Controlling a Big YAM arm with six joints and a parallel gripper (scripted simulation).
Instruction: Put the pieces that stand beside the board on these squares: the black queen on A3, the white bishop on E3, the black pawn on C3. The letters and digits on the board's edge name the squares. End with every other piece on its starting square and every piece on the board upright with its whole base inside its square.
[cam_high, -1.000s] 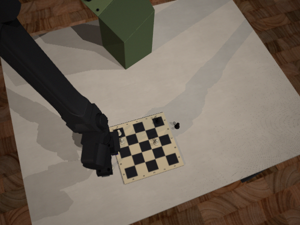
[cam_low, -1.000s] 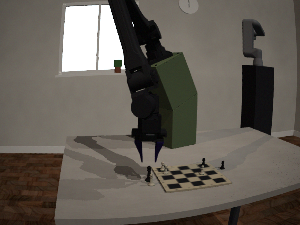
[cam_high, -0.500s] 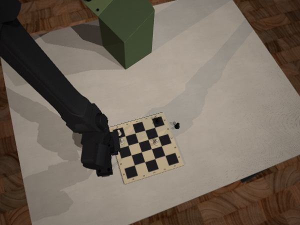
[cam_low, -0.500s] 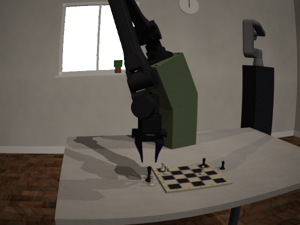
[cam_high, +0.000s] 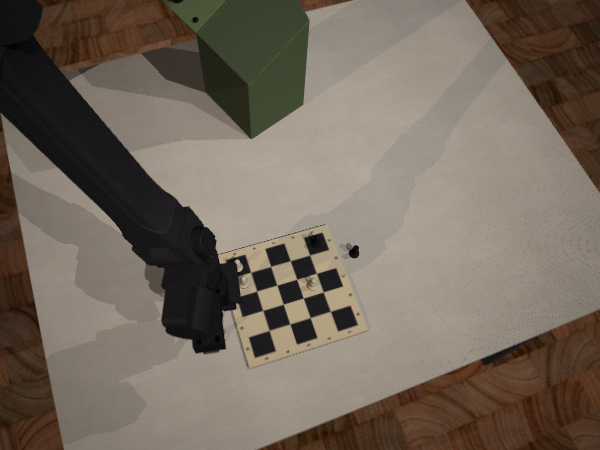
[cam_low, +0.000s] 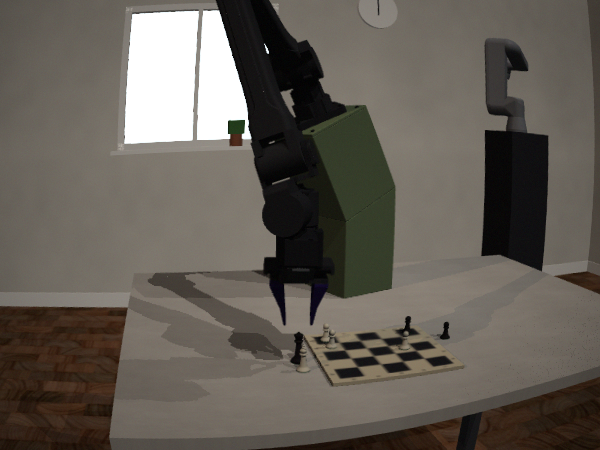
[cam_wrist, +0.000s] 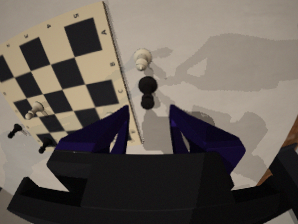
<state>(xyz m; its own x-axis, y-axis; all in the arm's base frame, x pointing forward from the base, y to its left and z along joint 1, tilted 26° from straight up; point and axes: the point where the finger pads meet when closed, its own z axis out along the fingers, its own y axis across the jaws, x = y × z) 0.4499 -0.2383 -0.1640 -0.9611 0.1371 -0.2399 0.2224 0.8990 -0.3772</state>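
Right now my hand is 5 cm above the black queen. Also, from my hand: chessboard (14 cm to the left, 7 cm below); white bishop (3 cm ahead, 5 cm below).
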